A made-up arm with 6 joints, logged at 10 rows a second.
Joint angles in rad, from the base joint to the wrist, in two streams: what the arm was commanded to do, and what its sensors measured. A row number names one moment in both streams.
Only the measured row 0 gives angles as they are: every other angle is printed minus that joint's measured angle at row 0.
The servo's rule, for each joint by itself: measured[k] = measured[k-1] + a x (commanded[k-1-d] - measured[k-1]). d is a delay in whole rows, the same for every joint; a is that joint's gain. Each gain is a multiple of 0.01, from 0.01 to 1. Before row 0 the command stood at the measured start. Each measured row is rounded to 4 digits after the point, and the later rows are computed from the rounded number. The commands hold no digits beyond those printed.
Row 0, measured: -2.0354 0.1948 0.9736 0.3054 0.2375 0.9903
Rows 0 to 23, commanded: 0.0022 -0.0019 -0.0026 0.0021 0.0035 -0.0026; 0.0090 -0.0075 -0.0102 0.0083 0.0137 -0.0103; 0.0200 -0.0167 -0.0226 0.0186 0.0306 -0.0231; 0.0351 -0.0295 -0.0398 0.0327 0.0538 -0.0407; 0.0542 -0.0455 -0.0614 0.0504 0.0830 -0.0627; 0.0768 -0.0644 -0.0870 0.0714 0.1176 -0.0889; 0.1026 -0.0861 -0.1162 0.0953 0.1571 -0.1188; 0.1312 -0.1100 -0.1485 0.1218 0.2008 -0.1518; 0.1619 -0.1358 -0.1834 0.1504 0.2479 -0.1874; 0.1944 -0.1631 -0.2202 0.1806 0.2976 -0.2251; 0.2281 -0.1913 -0.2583 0.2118 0.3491 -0.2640; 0.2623 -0.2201 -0.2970 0.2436 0.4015 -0.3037; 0.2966 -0.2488 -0.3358 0.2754 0.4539 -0.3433; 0.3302 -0.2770 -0.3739 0.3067 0.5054 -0.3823; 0.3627 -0.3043 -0.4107 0.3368 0.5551 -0.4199; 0.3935 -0.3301 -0.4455 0.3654 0.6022 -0.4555; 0.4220 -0.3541 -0.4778 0.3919 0.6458 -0.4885; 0.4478 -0.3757 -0.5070 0.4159 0.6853 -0.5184; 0.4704 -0.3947 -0.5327 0.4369 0.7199 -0.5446; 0.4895 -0.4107 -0.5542 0.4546 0.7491 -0.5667; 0.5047 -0.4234 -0.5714 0.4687 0.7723 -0.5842; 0.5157 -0.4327 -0.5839 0.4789 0.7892 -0.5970; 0.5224 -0.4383 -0.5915 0.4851 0.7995 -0.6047; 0.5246 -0.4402 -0.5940 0.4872 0.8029 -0.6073
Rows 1 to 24, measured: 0.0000 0.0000 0.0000 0.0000 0.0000 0.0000; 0.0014 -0.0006 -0.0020 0.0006 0.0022 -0.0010; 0.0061 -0.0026 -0.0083 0.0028 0.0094 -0.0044; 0.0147 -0.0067 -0.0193 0.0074 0.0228 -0.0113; 0.0273 -0.0133 -0.0351 0.0147 0.0423 -0.0222; 0.0440 -0.0226 -0.0554 0.0251 0.0679 -0.0372; 0.0643 -0.0347 -0.0797 0.0385 0.0992 -0.0563; 0.0880 -0.0496 -0.1078 0.0550 0.1357 -0.0794; 0.1148 -0.0671 -0.1391 0.0744 0.1767 -0.1062; 0.1440 -0.0870 -0.1732 0.0964 0.2216 -0.1362; 0.1752 -0.1091 -0.2094 0.1208 0.2695 -0.1691; 0.2080 -0.1329 -0.2471 0.1472 0.3196 -0.2042; 0.2417 -0.1582 -0.2855 0.1752 0.3712 -0.2410; 0.2757 -0.1845 -0.3242 0.2043 0.4233 -0.2789; 0.3095 -0.2113 -0.3625 0.2340 0.4750 -0.3172; 0.3425 -0.2383 -0.3996 0.2638 0.5255 -0.3552; 0.3741 -0.2649 -0.4349 0.2933 0.5738 -0.3923; 0.4038 -0.2908 -0.4679 0.3219 0.6192 -0.4279; 0.4311 -0.3154 -0.4980 0.3492 0.6608 -0.4614; 0.4555 -0.3384 -0.5247 0.3746 0.6980 -0.4922; 0.4766 -0.3594 -0.5474 0.3978 0.7302 -0.5198; 0.4940 -0.3780 -0.5659 0.4184 0.7567 -0.5436; 0.5075 -0.3939 -0.5798 0.4359 0.7772 -0.5634; 0.5167 -0.4068 -0.5888 0.4502 0.7912 -0.5787
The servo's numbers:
d 1
a 0.62 0.29 0.77 0.29 0.63 0.37

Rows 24 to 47, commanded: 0.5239 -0.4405 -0.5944 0.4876 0.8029 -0.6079; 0.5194 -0.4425 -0.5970 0.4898 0.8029 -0.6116; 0.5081 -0.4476 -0.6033 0.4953 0.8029 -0.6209; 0.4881 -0.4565 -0.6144 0.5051 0.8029 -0.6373; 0.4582 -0.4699 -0.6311 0.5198 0.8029 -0.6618; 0.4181 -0.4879 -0.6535 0.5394 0.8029 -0.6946; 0.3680 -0.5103 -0.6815 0.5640 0.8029 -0.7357; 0.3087 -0.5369 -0.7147 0.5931 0.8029 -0.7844; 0.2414 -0.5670 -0.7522 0.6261 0.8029 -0.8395; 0.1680 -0.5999 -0.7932 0.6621 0.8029 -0.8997; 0.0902 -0.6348 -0.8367 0.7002 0.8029 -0.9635; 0.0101 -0.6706 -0.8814 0.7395 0.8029 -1.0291; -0.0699 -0.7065 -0.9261 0.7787 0.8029 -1.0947; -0.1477 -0.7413 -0.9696 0.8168 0.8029 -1.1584; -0.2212 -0.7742 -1.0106 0.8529 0.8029 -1.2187; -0.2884 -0.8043 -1.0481 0.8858 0.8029 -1.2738; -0.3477 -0.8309 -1.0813 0.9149 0.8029 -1.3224; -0.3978 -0.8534 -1.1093 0.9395 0.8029 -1.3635; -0.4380 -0.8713 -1.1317 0.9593 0.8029 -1.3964; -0.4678 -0.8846 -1.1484 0.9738 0.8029 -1.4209; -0.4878 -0.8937 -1.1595 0.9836 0.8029 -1.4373; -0.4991 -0.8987 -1.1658 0.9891 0.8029 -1.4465; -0.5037 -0.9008 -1.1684 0.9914 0.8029 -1.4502; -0.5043 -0.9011 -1.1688 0.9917 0.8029 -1.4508
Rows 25 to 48, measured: 0.5216 -0.4165 -0.5928 0.4609 0.7986 -0.5893; 0.5230 -0.4235 -0.5940 0.4686 0.8013 -0.5962; 0.5208 -0.4290 -0.5963 0.4747 0.8023 -0.6019; 0.5129 -0.4344 -0.6017 0.4807 0.8027 -0.6089; 0.4975 -0.4408 -0.6115 0.4878 0.8028 -0.6194; 0.4731 -0.4492 -0.6266 0.4971 0.8029 -0.6351; 0.4390 -0.4604 -0.6473 0.5094 0.8029 -0.6571; 0.3950 -0.4749 -0.6736 0.5252 0.8029 -0.6862; 0.3415 -0.4929 -0.7052 0.5449 0.8029 -0.7225; 0.2794 -0.5144 -0.7414 0.5684 0.8029 -0.7658; 0.2103 -0.5392 -0.7813 0.5956 0.8029 -0.8153; 0.1358 -0.5669 -0.8240 0.6259 0.8029 -0.8701; 0.0579 -0.5970 -0.8682 0.6588 0.8029 -0.9289; -0.0213 -0.6288 -0.9128 0.6936 0.8029 -0.9902; -0.0997 -0.6614 -0.9565 0.7293 0.8029 -1.0524; -0.1750 -0.6941 -0.9982 0.7651 0.8029 -1.1139; -0.2453 -0.7261 -1.0366 0.8001 0.8029 -1.1731; -0.3088 -0.7565 -1.0710 0.8334 0.8029 -1.2283; -0.3640 -0.7846 -1.1005 0.8642 0.8029 -1.2783; -0.4099 -0.8097 -1.1245 0.8918 0.8029 -1.3220; -0.4458 -0.8314 -1.1429 0.9156 0.8029 -1.3586; -0.4718 -0.8495 -1.1557 0.9353 0.8029 -1.3877; -0.4887 -0.8638 -1.1635 0.9509 0.8029 -1.4095; -0.4980 -0.8745 -1.1673 0.9626 0.8029 -1.4246
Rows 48 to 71, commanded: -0.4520 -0.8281 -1.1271 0.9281 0.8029 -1.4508; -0.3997 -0.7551 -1.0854 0.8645 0.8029 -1.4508; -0.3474 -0.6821 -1.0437 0.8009 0.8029 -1.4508; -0.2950 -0.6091 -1.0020 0.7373 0.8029 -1.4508; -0.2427 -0.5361 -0.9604 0.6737 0.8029 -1.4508; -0.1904 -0.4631 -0.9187 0.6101 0.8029 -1.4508; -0.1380 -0.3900 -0.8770 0.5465 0.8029 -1.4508; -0.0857 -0.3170 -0.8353 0.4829 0.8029 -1.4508; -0.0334 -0.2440 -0.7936 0.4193 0.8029 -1.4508; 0.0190 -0.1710 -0.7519 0.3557 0.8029 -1.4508; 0.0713 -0.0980 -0.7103 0.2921 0.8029 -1.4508; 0.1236 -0.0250 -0.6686 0.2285 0.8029 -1.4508; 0.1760 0.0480 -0.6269 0.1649 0.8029 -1.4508; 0.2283 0.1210 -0.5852 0.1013 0.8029 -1.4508; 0.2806 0.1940 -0.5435 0.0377 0.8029 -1.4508; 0.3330 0.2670 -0.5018 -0.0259 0.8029 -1.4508; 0.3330 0.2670 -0.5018 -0.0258 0.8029 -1.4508; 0.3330 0.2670 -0.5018 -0.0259 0.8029 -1.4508; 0.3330 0.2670 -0.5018 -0.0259 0.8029 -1.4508; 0.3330 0.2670 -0.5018 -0.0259 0.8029 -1.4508; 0.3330 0.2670 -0.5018 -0.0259 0.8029 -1.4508; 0.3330 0.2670 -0.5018 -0.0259 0.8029 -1.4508; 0.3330 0.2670 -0.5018 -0.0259 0.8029 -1.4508; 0.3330 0.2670 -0.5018 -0.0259 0.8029 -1.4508
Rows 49 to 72, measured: -0.5019 -0.8822 -1.1685 0.9710 0.8029 -1.4343; -0.4710 -0.8665 -1.1366 0.9586 0.8029 -1.4404; -0.4268 -0.8342 -1.0972 0.9313 0.8029 -1.4442; -0.3776 -0.7901 -1.0560 0.8935 0.8029 -1.4466; -0.3264 -0.7376 -1.0144 0.8482 0.8029 -1.4482; -0.2745 -0.6792 -0.9728 0.7976 0.8029 -1.4492; -0.2224 -0.6165 -0.9311 0.7432 0.8029 -1.4498; -0.1701 -0.5508 -0.8894 0.6862 0.8029 -1.4502; -0.1178 -0.4830 -0.8477 0.6272 0.8029 -1.4504; -0.0655 -0.4137 -0.8060 0.5669 0.8029 -1.4505; -0.0131 -0.3433 -0.7643 0.5057 0.8029 -1.4506; 0.0392 -0.2722 -0.7227 0.4438 0.8029 -1.4507; 0.0915 -0.2005 -0.6810 0.3814 0.8029 -1.4507; 0.1439 -0.1284 -0.6393 0.3186 0.8029 -1.4507; 0.1962 -0.0561 -0.5976 0.2556 0.8029 -1.4507; 0.2485 0.0164 -0.5559 0.1924 0.8029 -1.4507; 0.3009 0.0891 -0.5142 0.1291 0.8029 -1.4507; 0.3208 0.1407 -0.5047 0.0842 0.8029 -1.4507; 0.3284 0.1773 -0.5025 0.0523 0.8029 -1.4507; 0.3313 0.2033 -0.5020 0.0296 0.8029 -1.4507; 0.3324 0.2218 -0.5018 0.0135 0.8029 -1.4507; 0.3328 0.2349 -0.5018 0.0021 0.8029 -1.4507; 0.3329 0.2442 -0.5018 -0.0060 0.8029 -1.4507; 0.3330 0.2508 -0.5018 -0.0118 0.8029 -1.4507
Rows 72 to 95, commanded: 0.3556 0.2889 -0.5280 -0.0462 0.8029 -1.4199; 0.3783 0.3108 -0.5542 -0.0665 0.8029 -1.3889; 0.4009 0.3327 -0.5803 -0.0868 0.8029 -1.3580; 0.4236 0.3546 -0.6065 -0.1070 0.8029 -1.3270; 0.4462 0.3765 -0.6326 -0.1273 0.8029 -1.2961; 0.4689 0.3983 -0.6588 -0.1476 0.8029 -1.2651; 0.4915 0.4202 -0.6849 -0.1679 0.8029 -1.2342; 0.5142 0.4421 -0.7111 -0.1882 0.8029 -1.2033; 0.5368 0.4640 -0.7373 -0.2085 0.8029 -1.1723; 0.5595 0.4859 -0.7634 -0.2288 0.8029 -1.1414; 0.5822 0.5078 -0.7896 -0.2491 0.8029 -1.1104; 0.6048 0.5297 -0.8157 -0.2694 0.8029 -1.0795; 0.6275 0.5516 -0.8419 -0.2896 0.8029 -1.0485; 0.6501 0.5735 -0.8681 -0.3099 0.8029 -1.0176; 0.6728 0.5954 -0.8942 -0.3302 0.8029 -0.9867; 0.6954 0.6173 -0.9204 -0.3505 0.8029 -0.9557; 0.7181 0.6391 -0.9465 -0.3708 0.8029 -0.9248; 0.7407 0.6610 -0.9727 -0.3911 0.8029 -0.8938; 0.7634 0.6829 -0.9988 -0.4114 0.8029 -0.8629; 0.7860 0.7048 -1.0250 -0.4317 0.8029 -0.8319; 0.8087 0.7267 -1.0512 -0.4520 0.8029 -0.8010; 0.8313 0.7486 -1.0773 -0.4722 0.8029 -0.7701; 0.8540 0.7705 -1.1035 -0.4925 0.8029 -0.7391; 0.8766 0.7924 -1.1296 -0.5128 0.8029 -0.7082
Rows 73 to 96, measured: 0.3330 0.2555 -0.5018 -0.0159 0.8029 -1.4507; 0.3470 0.2652 -0.5220 -0.0247 0.8029 -1.4393; 0.3664 0.2784 -0.5468 -0.0368 0.8029 -1.4207; 0.3878 0.2941 -0.5726 -0.0513 0.8029 -1.3975; 0.4100 0.3116 -0.5987 -0.0675 0.8029 -1.3714; 0.4324 0.3304 -0.6248 -0.0848 0.8029 -1.3435; 0.4550 0.3501 -0.6510 -0.1030 0.8029 -1.3145; 0.4776 0.3704 -0.6771 -0.1218 0.8029 -1.2848; 0.5003 0.3912 -0.7033 -0.1411 0.8029 -1.2546; 0.5229 0.4123 -0.7295 -0.1606 0.8029 -1.2241; 0.5456 0.4336 -0.7556 -0.1804 0.8029 -1.1935; 0.5683 0.4551 -0.7818 -0.2003 0.8029 -1.1628; 0.5909 0.4767 -0.8079 -0.2203 0.8029 -1.1320; 0.6136 0.4984 -0.8341 -0.2404 0.8029 -1.1011; 0.6362 0.5202 -0.8603 -0.2606 0.8029 -1.0702; 0.6589 0.5420 -0.8864 -0.2808 0.8029 -1.0393; 0.6815 0.5638 -0.9126 -0.3010 0.8029 -1.0084; 0.7042 0.5856 -0.9387 -0.3212 0.8029 -0.9775; 0.7268 0.6075 -0.9649 -0.3415 0.8029 -0.9465; 0.7495 0.6294 -0.9910 -0.3618 0.8029 -0.9156; 0.7721 0.6513 -1.0172 -0.3821 0.8029 -0.8846; 0.7948 0.6732 -1.0434 -0.4024 0.8029 -0.8537; 0.8174 0.6951 -1.0695 -0.4226 0.8029 -0.8228; 0.8401 0.7170 -1.0957 -0.4429 0.8029 -0.7918
